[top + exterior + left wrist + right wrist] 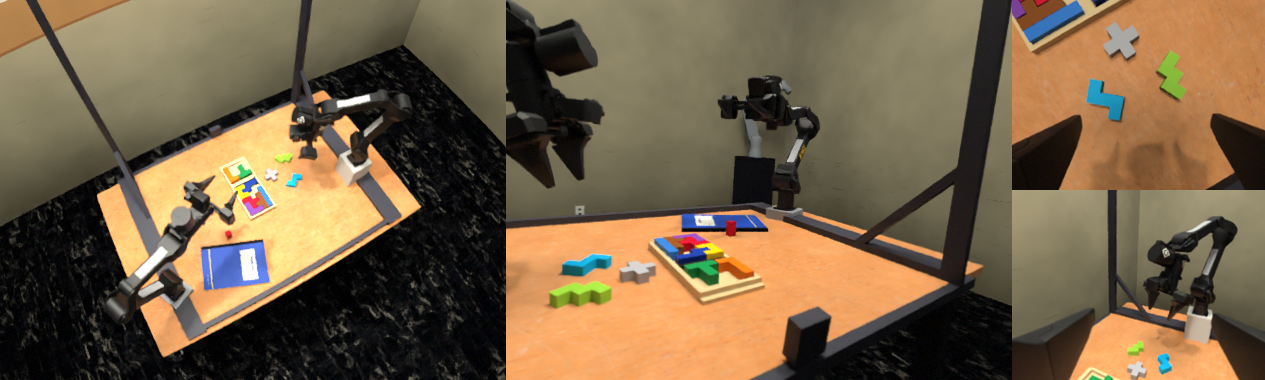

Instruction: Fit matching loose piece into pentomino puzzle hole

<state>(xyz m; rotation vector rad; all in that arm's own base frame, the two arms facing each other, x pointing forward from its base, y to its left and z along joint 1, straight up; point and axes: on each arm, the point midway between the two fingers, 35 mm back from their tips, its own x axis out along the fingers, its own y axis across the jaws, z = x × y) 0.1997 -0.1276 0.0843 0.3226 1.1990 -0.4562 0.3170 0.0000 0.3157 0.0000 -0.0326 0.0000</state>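
Right now my left hand is 80 mm past the lime green piece, 10 mm to the left of it and 190 mm above it. From my left hand the other things lie so: grey cross piece (40 mm behind, 110 mm to the right, 190 mm below); then red block (80 mm ahead, 410 mm to the right, 180 mm below); then cyan piece (40 mm ahead, 50 mm to the right, 190 mm below).
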